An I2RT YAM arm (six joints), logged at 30 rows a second.
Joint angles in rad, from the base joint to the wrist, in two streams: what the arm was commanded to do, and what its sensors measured. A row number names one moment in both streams.
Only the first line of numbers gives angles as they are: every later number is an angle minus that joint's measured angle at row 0.
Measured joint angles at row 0: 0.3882, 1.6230, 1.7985, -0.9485, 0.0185, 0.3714
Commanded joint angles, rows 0 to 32: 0.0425, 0.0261, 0.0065, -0.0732, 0.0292, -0.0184; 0.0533, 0.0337, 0.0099, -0.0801, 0.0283, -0.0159; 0.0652, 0.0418, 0.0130, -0.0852, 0.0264, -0.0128; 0.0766, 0.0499, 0.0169, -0.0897, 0.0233, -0.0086; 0.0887, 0.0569, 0.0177, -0.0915, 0.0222, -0.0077; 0.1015, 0.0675, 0.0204, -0.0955, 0.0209, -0.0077; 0.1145, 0.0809, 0.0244, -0.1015, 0.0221, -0.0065; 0.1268, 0.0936, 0.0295, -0.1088, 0.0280, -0.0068; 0.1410, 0.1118, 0.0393, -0.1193, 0.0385, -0.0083; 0.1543, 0.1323, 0.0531, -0.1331, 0.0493, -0.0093; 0.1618, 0.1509, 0.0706, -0.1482, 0.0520, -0.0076; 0.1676, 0.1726, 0.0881, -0.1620, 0.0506, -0.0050; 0.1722, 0.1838, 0.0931, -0.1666, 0.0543, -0.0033; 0.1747, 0.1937, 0.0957, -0.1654, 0.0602, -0.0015; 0.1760, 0.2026, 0.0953, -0.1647, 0.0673, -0.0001; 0.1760, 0.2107, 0.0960, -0.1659, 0.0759, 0.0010; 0.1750, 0.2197, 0.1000, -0.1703, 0.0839, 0.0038; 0.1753, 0.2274, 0.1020, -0.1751, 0.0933, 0.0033; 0.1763, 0.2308, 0.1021, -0.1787, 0.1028, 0.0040; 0.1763, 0.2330, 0.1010, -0.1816, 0.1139, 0.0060; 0.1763, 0.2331, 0.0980, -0.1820, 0.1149, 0.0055; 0.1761, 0.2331, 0.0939, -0.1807, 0.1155, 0.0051; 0.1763, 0.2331, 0.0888, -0.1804, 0.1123, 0.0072; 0.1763, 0.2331, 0.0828, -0.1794, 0.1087, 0.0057; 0.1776, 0.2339, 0.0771, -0.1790, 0.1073, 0.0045; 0.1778, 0.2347, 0.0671, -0.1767, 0.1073, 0.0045; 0.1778, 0.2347, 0.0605, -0.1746, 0.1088, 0.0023; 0.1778, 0.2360, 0.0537, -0.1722, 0.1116, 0.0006; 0.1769, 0.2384, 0.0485, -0.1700, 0.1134, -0.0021; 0.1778, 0.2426, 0.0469, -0.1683, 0.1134, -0.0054; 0.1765, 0.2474, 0.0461, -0.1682, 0.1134, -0.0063; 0.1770, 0.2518, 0.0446, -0.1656, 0.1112, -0.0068; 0.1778, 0.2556, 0.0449, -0.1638, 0.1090, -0.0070
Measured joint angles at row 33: 0.1758, 0.2483, 0.0473, -0.1591, 0.0935, -0.0023
